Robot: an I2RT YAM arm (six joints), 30 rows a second.
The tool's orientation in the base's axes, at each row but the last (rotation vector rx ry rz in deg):
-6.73 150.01 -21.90
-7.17 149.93 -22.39
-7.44 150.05 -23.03
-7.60 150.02 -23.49
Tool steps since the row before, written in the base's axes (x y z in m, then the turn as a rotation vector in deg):
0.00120 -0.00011 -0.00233 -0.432 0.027 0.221
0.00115 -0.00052 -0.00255 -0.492 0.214 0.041
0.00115 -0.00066 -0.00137 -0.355 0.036 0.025
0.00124 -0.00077 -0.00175 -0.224 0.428 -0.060
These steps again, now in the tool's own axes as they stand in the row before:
0.00003 0.00055 0.00256 0.274 -0.032 -0.400
0.00023 0.00024 0.00283 0.379 0.201 -0.325
-0.00029 -0.00023 0.00187 0.295 0.034 -0.200
-0.00018 -0.00021 0.00226 0.153 0.430 -0.169

